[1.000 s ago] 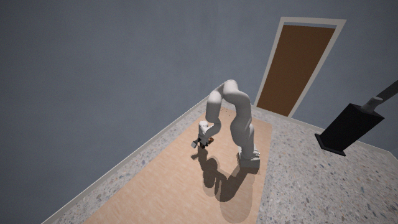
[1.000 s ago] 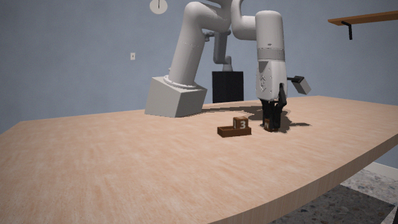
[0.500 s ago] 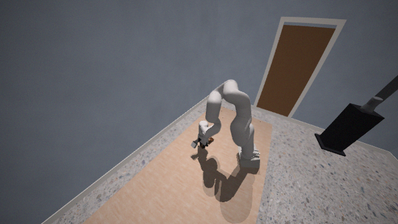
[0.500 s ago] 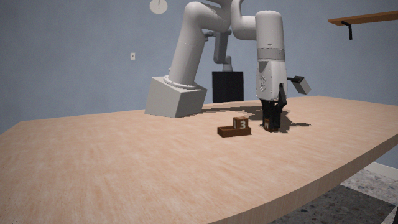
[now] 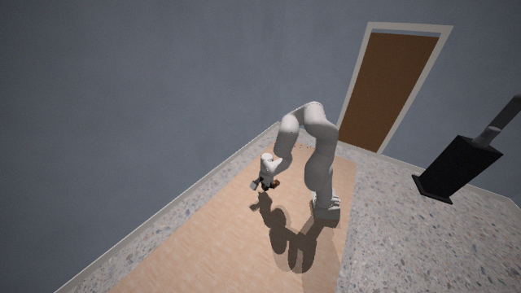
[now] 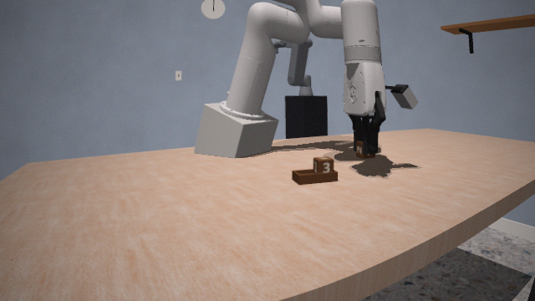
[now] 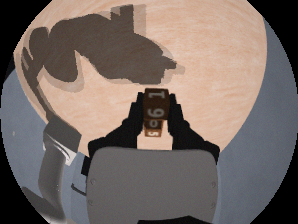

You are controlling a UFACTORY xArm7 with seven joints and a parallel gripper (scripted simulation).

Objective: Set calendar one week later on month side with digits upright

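Now: the brown wooden tray 100 mm to the right of my hand, 60 mm below it and 40 mm behind it. Round my hand: cube: 10 mm below.
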